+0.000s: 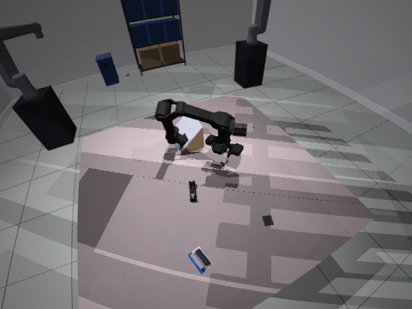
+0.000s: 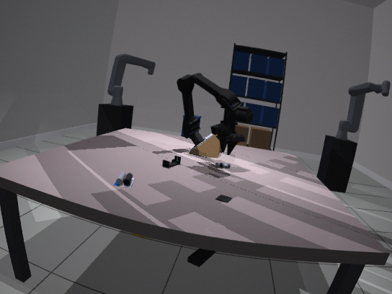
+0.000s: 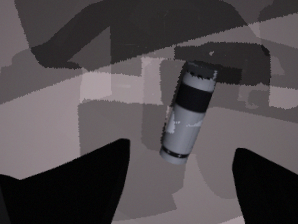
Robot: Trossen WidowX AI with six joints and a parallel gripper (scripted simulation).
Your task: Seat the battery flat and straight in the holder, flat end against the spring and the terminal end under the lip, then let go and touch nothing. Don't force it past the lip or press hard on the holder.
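The battery lies 1 cm behind my gripper tip and 6 cm below it.
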